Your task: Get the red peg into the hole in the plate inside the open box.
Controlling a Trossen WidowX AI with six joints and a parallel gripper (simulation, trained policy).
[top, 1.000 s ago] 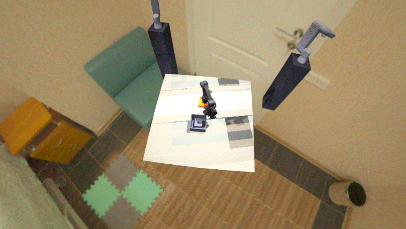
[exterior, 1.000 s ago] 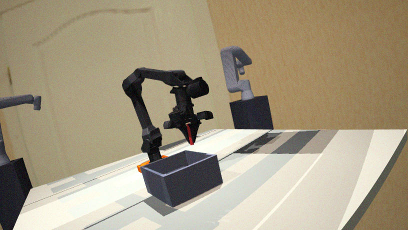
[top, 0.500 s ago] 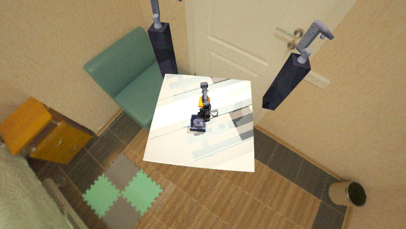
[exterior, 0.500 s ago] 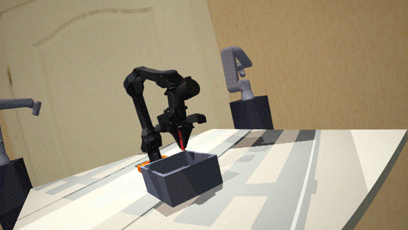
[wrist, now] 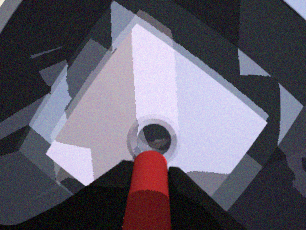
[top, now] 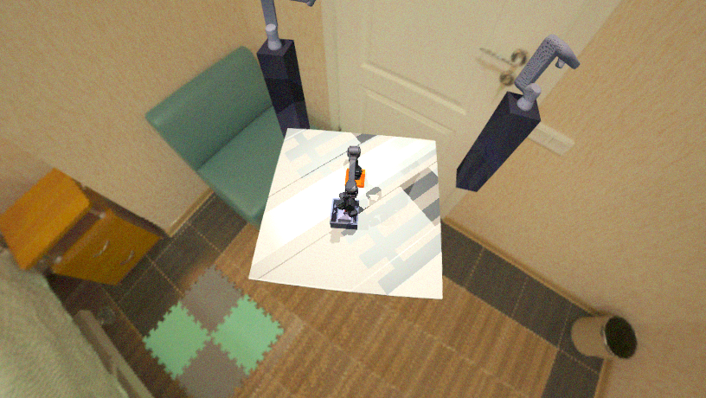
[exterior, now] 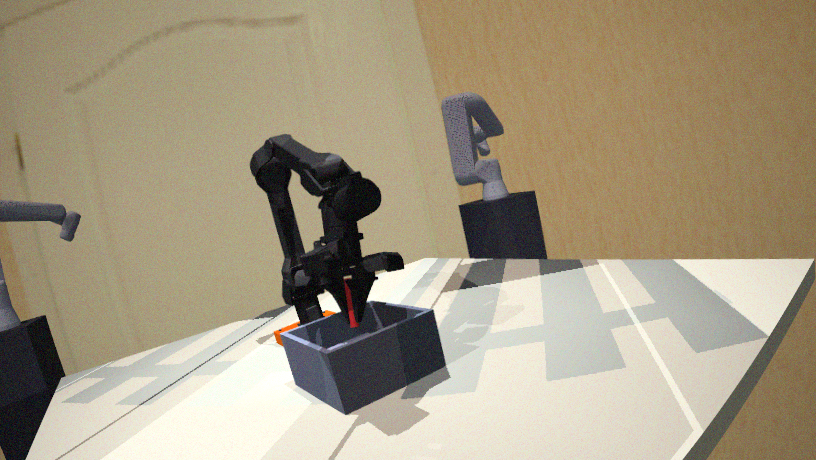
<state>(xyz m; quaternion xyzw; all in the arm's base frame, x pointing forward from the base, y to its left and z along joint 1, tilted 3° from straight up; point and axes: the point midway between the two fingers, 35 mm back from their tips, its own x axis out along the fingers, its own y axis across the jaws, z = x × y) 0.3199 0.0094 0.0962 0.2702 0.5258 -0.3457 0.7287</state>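
Now: the red peg 10 mm behind my gripper tip, 10 mm to the left of it and 30 mm above it. The rest, counted from my gripper tip: box: 70 mm below; then plate: 50 mm below.
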